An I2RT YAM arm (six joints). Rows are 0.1 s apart.
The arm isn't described. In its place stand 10 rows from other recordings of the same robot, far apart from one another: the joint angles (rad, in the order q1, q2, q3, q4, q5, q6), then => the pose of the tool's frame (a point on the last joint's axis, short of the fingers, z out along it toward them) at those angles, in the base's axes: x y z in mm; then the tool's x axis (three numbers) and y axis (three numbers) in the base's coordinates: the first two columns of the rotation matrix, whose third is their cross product.
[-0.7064, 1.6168, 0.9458, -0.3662, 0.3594, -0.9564] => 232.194 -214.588 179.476 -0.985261 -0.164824 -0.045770 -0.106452 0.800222 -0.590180
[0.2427, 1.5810, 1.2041, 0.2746, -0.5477, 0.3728] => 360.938 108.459 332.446 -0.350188 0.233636 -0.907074 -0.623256 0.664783 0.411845
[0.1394, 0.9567, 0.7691, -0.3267, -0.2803, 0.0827] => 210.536 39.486 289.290 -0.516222 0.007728 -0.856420 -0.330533 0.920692 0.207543
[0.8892, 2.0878, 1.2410, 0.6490, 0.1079, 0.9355] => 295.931 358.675 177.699 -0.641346 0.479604 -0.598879 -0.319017 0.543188 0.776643
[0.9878, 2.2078, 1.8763, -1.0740, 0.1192, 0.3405] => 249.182 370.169 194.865 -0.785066 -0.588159 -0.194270 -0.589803 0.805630 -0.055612
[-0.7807, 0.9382, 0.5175, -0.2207, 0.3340, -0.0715] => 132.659 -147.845 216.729 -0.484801 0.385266 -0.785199 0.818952 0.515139 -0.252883
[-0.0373, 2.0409, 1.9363, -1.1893, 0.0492, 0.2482] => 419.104 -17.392 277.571 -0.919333 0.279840 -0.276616 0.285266 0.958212 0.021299
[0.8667, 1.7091, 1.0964, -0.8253, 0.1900, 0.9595] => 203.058 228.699 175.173 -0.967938 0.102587 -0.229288 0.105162 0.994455 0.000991
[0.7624, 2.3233, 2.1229, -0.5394, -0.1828, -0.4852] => 380.977 372.793 242.759 -0.069224 -0.700274 -0.710509 -0.914031 0.329875 -0.236070
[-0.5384, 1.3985, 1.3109, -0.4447, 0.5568, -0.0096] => 259.802 -177.082 359.033 -0.443630 0.255468 -0.859028 0.822025 0.497836 -0.276468
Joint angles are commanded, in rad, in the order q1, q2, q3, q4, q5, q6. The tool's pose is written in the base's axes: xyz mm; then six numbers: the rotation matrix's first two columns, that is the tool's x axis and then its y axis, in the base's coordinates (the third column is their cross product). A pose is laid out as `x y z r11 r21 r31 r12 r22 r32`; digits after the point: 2 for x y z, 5 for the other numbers.
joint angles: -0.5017 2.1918 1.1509 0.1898 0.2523 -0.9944
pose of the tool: 364.59 -210.12 65.57 -0.87075 -0.44839 -0.20185 -0.22037 0.72281 -0.65497
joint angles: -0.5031 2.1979 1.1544 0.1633 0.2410 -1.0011
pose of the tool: 363.17 -209.56 62.05 -0.87069 -0.45421 -0.18865 -0.24430 0.73232 -0.63563
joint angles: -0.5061 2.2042 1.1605 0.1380 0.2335 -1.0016
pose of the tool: 361.96 -210.03 59.25 -0.87338 -0.45286 -0.17925 -0.25822 0.74260 -0.61796
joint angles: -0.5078 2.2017 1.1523 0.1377 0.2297 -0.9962
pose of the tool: 359.86 -209.53 58.22 -0.87517 -0.44839 -0.18175 -0.25630 0.74827 -0.61189
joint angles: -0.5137 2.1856 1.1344 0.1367 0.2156 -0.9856
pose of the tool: 355.41 -209.28 60.11 -0.87606 -0.44069 -0.19576 -0.24724 0.75904 -0.60227
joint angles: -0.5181 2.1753 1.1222 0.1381 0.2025 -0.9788
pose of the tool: 352.49 -209.17 61.23 -0.87520 -0.43677 -0.20800 -0.24122 0.76670 -0.59497
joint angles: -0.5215 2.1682 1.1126 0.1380 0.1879 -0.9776
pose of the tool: 350.15 -208.85 61.60 -0.87234 -0.43823 -0.21673 -0.24233 0.77260 -0.58683
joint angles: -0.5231 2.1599 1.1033 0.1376 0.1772 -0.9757
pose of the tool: 348.20 -208.05 62.51 -0.86999 -0.43925 -0.22401 -0.24270 0.77695 -0.58089
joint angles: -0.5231 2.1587 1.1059 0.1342 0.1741 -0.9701
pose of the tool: 348.67 -208.19 63.35 -0.87015 -0.43609 -0.22948 -0.23838 0.78007 -0.57850
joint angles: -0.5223 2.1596 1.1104 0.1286 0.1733 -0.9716
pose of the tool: 349.44 -208.23 63.71 -0.86956 -0.43802 -0.22806 -0.24150 0.78001 -0.57729
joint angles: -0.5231 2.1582 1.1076 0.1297 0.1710 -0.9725
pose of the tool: 348.82 -208.15 63.64 -0.86893 -0.43884 -0.22887 -0.24237 0.78047 -0.57630
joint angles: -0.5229 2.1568 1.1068 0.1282 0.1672 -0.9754
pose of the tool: 348.70 -207.83 63.87 -0.86695 -0.44257 -0.22919 -0.24642 0.78035 -0.57475
